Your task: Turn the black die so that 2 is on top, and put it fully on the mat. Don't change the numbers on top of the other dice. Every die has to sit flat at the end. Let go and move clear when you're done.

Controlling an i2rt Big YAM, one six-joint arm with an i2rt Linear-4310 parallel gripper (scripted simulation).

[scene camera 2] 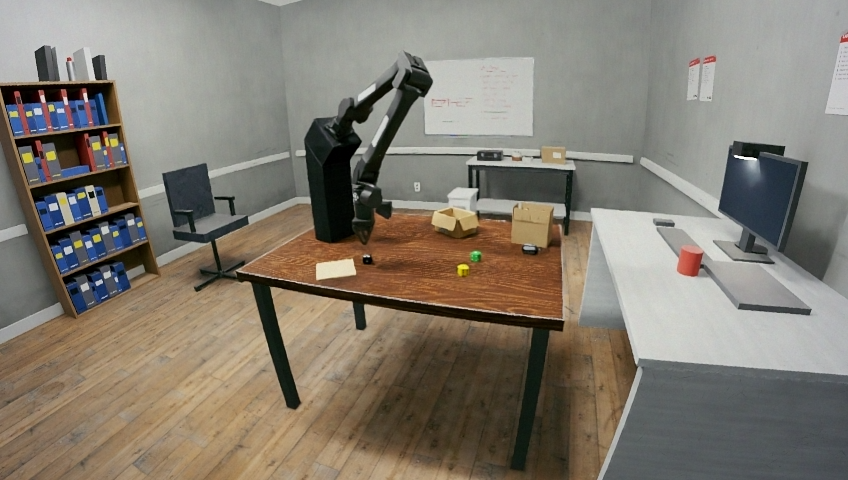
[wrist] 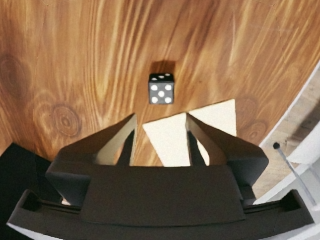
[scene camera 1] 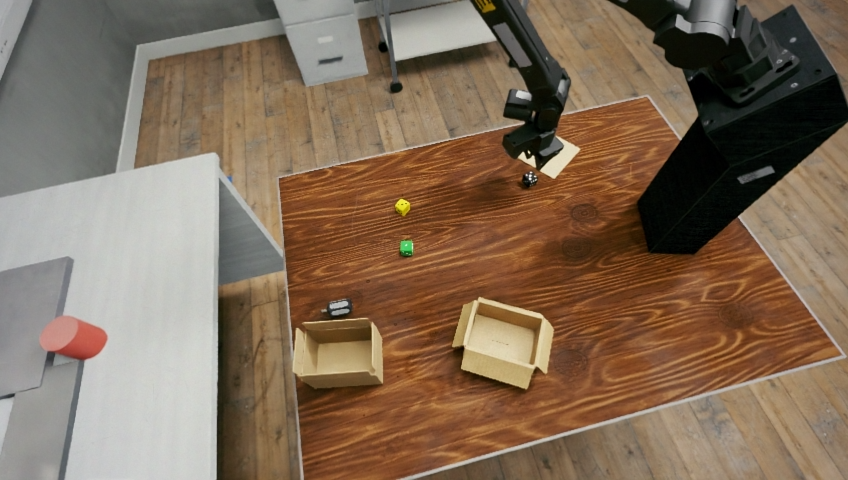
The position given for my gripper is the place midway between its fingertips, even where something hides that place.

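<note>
My gripper (wrist: 160, 119) is there for me to see, and so is a black die (wrist: 161, 86). I can also see a mat (scene camera 1: 554, 166), and the wrist view shows me that same mat (wrist: 167, 135).
</note>
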